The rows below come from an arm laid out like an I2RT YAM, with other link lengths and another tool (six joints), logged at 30 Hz.
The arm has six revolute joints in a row. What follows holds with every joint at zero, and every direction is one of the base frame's. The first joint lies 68.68 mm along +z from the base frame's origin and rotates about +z. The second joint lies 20.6 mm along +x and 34.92 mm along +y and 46.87 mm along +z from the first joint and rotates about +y. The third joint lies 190.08 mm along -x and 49.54 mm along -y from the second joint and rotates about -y. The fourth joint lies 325.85 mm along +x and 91.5 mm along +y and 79.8 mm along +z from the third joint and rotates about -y. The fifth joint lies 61.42 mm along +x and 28.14 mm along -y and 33.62 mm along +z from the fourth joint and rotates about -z. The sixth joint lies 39.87 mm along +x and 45.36 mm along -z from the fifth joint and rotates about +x. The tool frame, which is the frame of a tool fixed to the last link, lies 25 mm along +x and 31 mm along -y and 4 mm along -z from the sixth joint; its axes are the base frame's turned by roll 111.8, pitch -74 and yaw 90 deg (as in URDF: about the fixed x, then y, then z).
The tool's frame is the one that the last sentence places.
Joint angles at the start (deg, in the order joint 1, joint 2, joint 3, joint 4, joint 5, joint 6):
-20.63, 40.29, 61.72, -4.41, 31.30, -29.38
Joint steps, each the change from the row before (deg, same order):
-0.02, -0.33, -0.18, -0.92, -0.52, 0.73
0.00, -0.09, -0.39, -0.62, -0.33, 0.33
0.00, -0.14, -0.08, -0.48, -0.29, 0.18
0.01, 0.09, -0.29, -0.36, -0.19, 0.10
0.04, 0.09, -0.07, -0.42, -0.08, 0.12
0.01, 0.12, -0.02, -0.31, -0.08, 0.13
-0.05, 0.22, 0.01, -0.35, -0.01, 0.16
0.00, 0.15, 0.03, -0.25, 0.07, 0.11
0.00, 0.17, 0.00, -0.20, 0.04, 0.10
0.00, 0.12, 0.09, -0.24, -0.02, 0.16
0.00, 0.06, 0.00, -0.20, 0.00, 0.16
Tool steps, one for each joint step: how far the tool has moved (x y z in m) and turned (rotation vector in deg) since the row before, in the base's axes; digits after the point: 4 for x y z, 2 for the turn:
-0.0002, 0.0002, -0.0017, 0.56, 0.21, 0.66
0.0016, -0.0004, -0.0033, 0.44, 0.64, 0.39
0.0000, 0.0002, -0.0008, 0.19, 0.28, 0.32
0.0019, -0.0005, -0.0029, 0.28, 0.63, 0.22
0.0011, -0.0002, -0.0016, 0.26, 0.46, 0.14
0.0009, -0.0003, -0.0012, 0.22, 0.33, 0.11
0.0012, -0.0007, -0.0015, 0.29, 0.40, -0.01
0.0007, -0.0003, -0.0009, 0.21, 0.26, -0.05
0.0009, -0.0004, -0.0011, 0.20, 0.27, -0.02
0.0004, -0.0002, -0.0004, 0.19, 0.13, 0.05
0.0004, -0.0002, -0.0007, 0.19, 0.12, 0.03

